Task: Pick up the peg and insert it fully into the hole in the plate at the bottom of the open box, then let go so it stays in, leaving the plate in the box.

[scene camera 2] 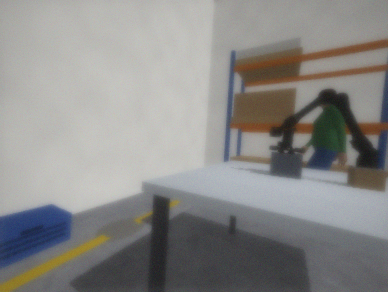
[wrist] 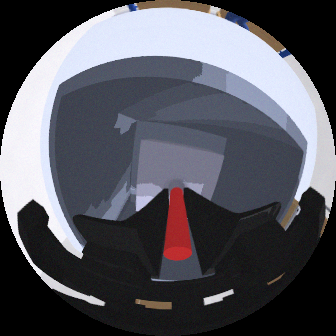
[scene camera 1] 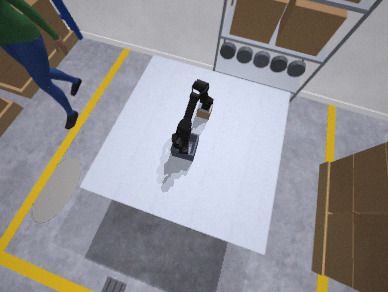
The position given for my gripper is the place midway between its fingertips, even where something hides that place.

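My gripper (wrist: 175,192) is visible, as are a red peg (wrist: 177,246), a plate (wrist: 162,164) and a dark grey box (scene camera 2: 282,165), the box also at (wrist: 99,116). Scene camera 1 does not show the red peg, hidden by my gripper; scene camera 2 does not show the plate, hidden by the dark grey box.
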